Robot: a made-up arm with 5 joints.
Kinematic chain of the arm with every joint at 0, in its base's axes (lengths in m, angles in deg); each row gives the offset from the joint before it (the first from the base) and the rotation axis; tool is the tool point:
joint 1: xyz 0 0 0.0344 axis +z
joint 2: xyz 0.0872 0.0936 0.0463 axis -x
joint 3: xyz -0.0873 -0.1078 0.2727 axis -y
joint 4: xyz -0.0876 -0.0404 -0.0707 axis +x
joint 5: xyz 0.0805 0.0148 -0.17 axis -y
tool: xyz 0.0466 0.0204 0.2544
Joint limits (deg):
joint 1: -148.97..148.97
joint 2: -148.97..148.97
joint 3: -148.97..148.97
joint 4: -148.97..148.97
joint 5: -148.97..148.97
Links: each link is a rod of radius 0.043 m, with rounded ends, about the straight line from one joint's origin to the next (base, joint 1, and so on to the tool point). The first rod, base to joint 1, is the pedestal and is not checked.
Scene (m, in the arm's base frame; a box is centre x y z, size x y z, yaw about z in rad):
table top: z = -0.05
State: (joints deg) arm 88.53 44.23 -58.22 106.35 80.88
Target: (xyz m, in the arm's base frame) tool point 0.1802 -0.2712 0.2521
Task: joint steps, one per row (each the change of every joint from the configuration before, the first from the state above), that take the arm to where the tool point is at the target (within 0.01 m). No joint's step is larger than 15 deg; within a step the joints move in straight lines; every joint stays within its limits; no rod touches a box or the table.
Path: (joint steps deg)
1: -3.64 -14.10 3.03 1.55 -3.87
2: -3.65 -14.10 3.03 1.55 -3.86
3: -3.64 -14.09 3.03 1.54 -3.87
4: -3.65 -14.10 3.03 1.55 -3.86
5: -3.64 -14.10 3.03 1.55 -3.87
6: -3.65 -14.10 3.03 1.55 -3.87

